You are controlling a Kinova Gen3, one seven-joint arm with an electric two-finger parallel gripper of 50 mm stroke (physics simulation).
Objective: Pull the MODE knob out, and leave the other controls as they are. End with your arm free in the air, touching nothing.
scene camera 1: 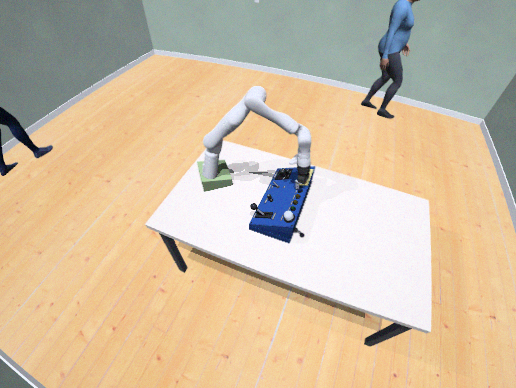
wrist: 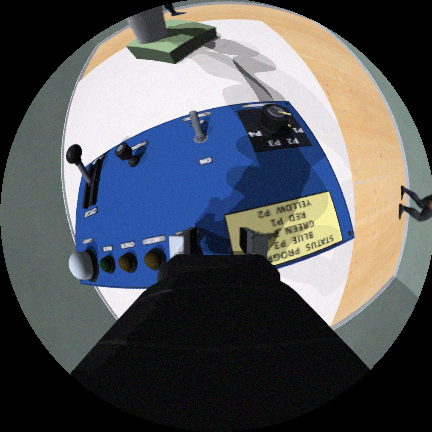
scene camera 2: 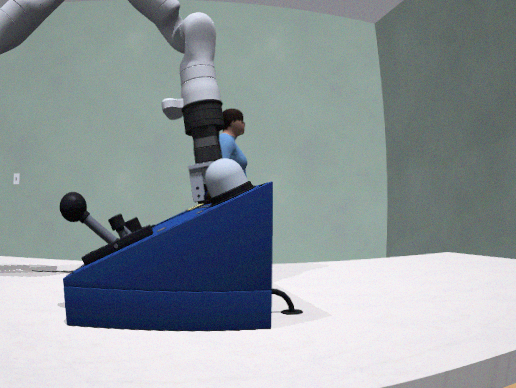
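Where they show: gripper, fingertip midpoint: (scene camera 1: 299, 186) (wrist: 217, 236) (scene camera 2: 202, 202); arm's base, origin of the base link: (scene camera 1: 210, 174) (wrist: 152, 35).
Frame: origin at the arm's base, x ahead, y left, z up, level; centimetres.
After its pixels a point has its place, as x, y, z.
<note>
The blue control panel (scene camera 1: 282, 200) @(50.9, -12.1, 3.5) (scene camera 2: 200, 260) @(51.8, -31.6, -0.1) (wrist: 165, 185) @(51.1, -6.4, 3.3) is a sloped box on the table. My gripper (scene camera 1: 301, 183) @(59.1, -1.5, 7.3) (scene camera 2: 198, 196) @(59.1, -1.5, 7.3) (wrist: 217, 236) @(59.1, -1.5, 7.3) points down over its higher edge, fingers apart and nothing between them. In the wrist view its fingers are between the amber buttons and the yellow status card (wrist: 310, 225) @(62.1, 9.6, 7.5). The MODE knob does not show clearly; the gripper body covers the area below the fingers in the wrist view, so how far out it stands cannot be told. The fingertips are close to the panel face; contact cannot be told.
A white dome (scene camera 1: 288, 215) @(56.4, -27.7, 11.6) (scene camera 2: 225, 177) @(55.6, -28.6, 9.6) (wrist: 81, 265) @(56.3, -23.8, 10.6), a green button (wrist: 106, 264) @(57.8, -18.7, 8.8) and amber buttons (wrist: 127, 262) @(58.4, -13.9, 8.8) line the higher edge. A ball-ended lever (scene camera 2: 73, 206) @(36.2, -24.4, 5.8) (wrist: 74, 153) @(37.1, -21.0, 6.6), a black-capped lever (wrist: 124, 151) @(43.4, -10.5, 4.5), a toggle (wrist: 197, 126) @(44.7, 0.8, 2.6) and a rotary knob (wrist: 275, 117) @(47.3, 11.6, 4.1) stand along the lower side.
</note>
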